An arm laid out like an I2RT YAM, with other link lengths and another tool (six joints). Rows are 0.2 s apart.
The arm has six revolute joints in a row. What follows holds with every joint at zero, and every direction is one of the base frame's. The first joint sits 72.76 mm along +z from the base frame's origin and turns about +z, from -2.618 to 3.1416 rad. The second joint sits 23 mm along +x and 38.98 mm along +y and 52.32 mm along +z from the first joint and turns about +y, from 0 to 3.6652 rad. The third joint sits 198 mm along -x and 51.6 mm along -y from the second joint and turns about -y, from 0 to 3.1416 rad. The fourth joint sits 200.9 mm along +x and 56.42 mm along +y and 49.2 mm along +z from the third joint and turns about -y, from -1.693 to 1.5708 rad. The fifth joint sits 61.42 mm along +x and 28.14 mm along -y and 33.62 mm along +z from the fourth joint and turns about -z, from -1.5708 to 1.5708 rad. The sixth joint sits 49.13 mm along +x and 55.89 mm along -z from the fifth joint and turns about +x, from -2.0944 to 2.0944 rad. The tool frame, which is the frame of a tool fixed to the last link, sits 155 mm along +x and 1 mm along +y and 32 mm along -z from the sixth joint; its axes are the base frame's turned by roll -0.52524, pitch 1.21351 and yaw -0.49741 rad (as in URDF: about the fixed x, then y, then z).
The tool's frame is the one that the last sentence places.
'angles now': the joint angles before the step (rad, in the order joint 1, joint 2, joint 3, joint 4, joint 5, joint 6). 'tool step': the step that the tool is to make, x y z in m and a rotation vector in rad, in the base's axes. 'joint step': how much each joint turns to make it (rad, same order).
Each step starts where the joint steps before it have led.
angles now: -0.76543, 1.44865, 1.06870, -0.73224, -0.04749, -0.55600
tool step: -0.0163, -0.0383, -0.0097, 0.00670, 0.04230, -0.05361
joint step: -0.13177, 0.13237, 0.08821, 0.00640, -0.00907, -0.08220
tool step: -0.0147, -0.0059, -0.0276, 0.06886, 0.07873, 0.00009
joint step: -0.04599, 0.13865, 0.03744, -0.00408, 0.00297, -0.05054
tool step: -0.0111, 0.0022, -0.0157, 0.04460, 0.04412, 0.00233
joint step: -0.02305, 0.06159, 0.00149, -0.00322, 0.00272, -0.02726
